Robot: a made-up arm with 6 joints.
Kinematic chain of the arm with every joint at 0, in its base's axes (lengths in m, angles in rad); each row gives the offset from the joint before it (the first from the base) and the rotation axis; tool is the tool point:
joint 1: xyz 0 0 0.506 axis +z
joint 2: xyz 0 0 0 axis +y
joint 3: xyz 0 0 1.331 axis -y
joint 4: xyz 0 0 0 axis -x
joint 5: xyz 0.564 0 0 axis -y
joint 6: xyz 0 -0.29 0 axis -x
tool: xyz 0 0 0
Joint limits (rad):
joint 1: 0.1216..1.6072
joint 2: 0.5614..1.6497
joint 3: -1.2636..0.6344
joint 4: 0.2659..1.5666
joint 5: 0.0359..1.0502
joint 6: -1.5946..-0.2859
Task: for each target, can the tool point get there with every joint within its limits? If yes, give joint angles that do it. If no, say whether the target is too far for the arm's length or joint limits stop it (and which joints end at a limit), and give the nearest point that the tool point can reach.
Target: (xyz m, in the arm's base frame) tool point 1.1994 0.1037 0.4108
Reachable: yes | joints 0.2603 1.1842 -0.8086 0.7685 0.3785 -1.1798
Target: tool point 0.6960 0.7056 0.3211
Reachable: yes | joints 1.0576 1.3592 -1.0747 0.4596 0.9114 -1.2032
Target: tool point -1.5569 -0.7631 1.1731
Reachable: no: joint limits stop it (at a limit: joint 1, joint 2, joint 3, joint 4) | nearest point -0.0296 0.8469 1.0139 | short by 2.225 m
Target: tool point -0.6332 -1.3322 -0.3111
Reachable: no: joint limits stop it (at a limit: joint 1, joint 2, joint 3, joint 4) | nearest point 0.8228 -0.1813 0.1992 | short by 1.925 m
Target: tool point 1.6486 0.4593 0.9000
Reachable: yes | joints 0.4037 1.0608 0.3016 0.6814 0.1352 -1.3937
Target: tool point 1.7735 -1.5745 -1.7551
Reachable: no: too far | nearest point 1.4142 -0.1091 -0.1645 | short by 2.192 m
